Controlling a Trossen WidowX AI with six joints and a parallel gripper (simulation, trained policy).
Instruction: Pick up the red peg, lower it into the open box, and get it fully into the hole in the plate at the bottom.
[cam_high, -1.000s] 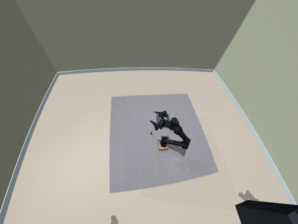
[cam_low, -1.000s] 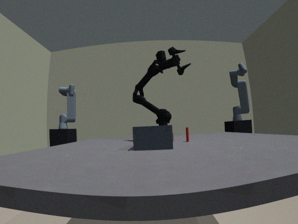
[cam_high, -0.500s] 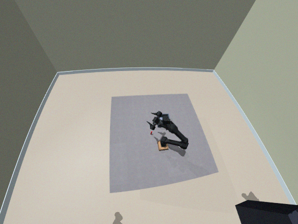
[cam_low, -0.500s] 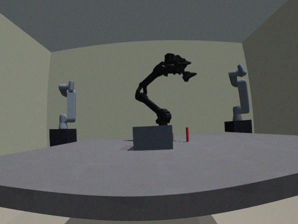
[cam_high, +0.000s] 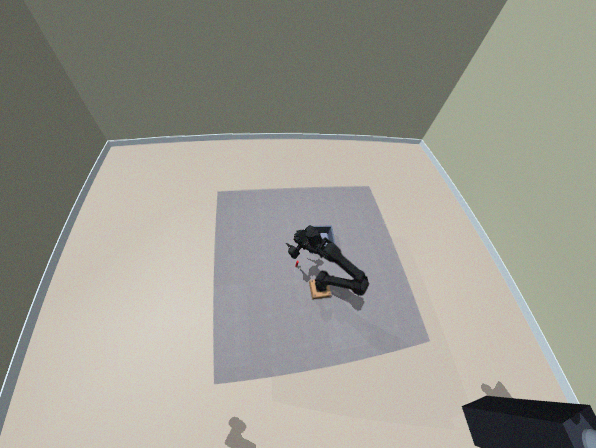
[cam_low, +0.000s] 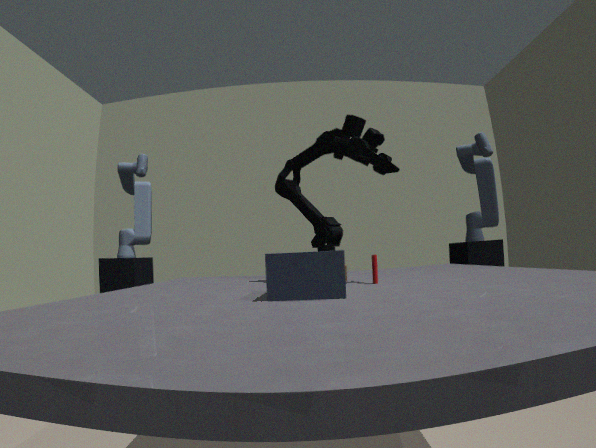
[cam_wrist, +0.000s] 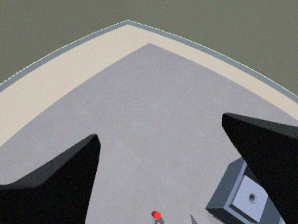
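Now: gripper tip 4 cm past the red peg, 6 cm to the left of it and 28 cm above it. From my gripper tip the other things lie so: grey-blue box 12 cm ahead, 25 cm to the right, 30 cm below; then plate 12 cm ahead, 25 cm to the right, 28 cm below.
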